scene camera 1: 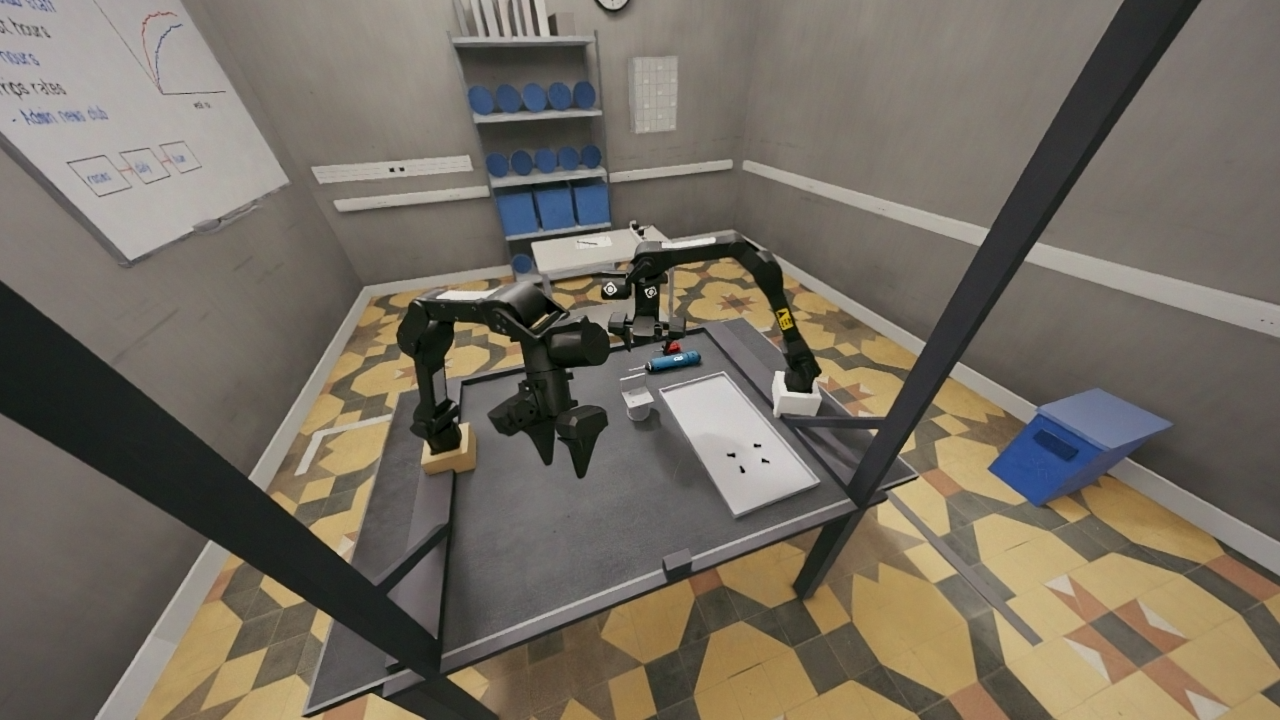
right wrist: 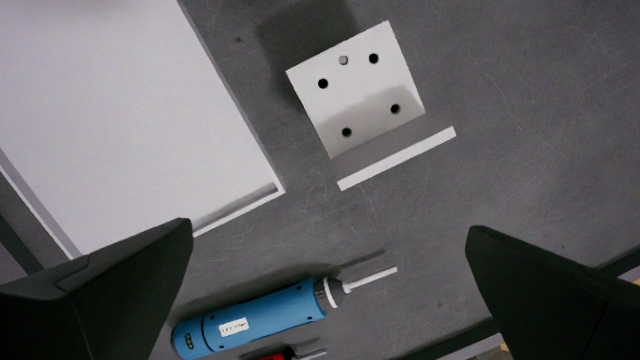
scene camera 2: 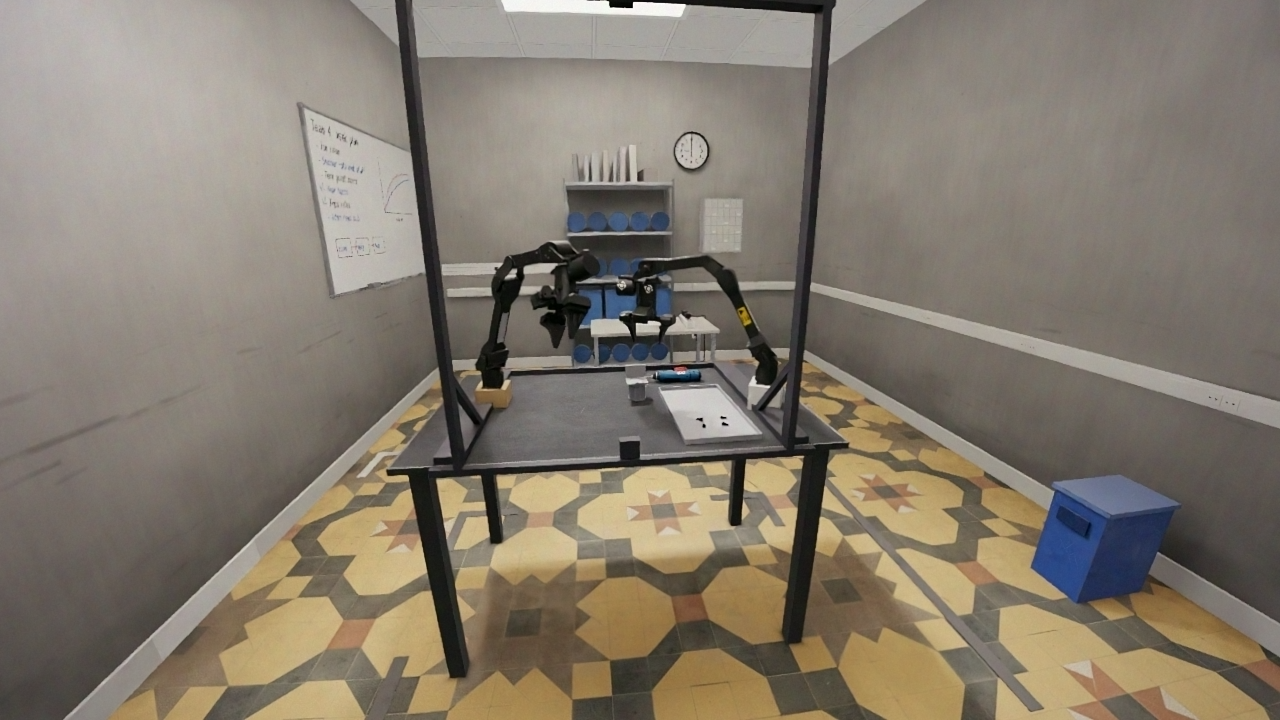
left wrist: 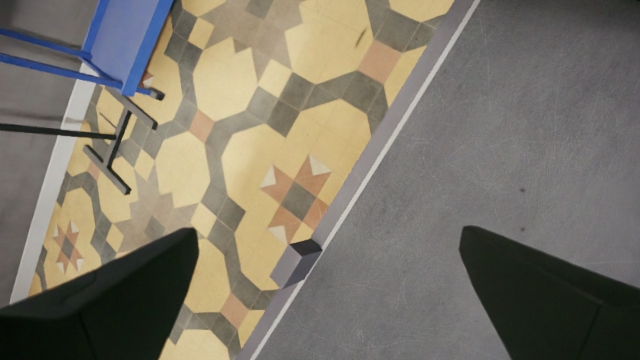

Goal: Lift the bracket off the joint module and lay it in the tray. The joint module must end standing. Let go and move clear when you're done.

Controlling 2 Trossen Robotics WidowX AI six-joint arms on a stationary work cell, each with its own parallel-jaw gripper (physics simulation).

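Observation:
The light grey L-shaped bracket (scene camera 1: 637, 394) (scene camera 2: 634, 369) (right wrist: 361, 87) sits on the joint module (scene camera 1: 638, 413) (scene camera 2: 636, 392), which stands upright on the table. In the right wrist view the bracket's flat, holed plate and upright flange show, and the plate hides the module. The white tray (scene camera 1: 707, 411) (scene camera 2: 693, 400) (right wrist: 125, 125) lies beside them, to their right in the scene views. My right gripper (scene camera 1: 651, 334) (scene camera 2: 648, 333) (right wrist: 332, 236) is open and empty, above the table's back part, behind the bracket. My left gripper (scene camera 1: 564, 463) (scene camera 2: 564, 341) (left wrist: 331, 239) is open and empty, high above the table's left half.
A blue electric screwdriver (scene camera 1: 673, 360) (scene camera 2: 677, 376) (right wrist: 260, 320) lies behind the bracket and tray, with a red screwdriver (scene camera 1: 671, 347) (right wrist: 274, 357) behind it. Several small black screws lie in the tray's front part. A dark block (scene camera 1: 677, 564) (scene camera 2: 629, 447) (left wrist: 297, 262) sits at the table's front edge.

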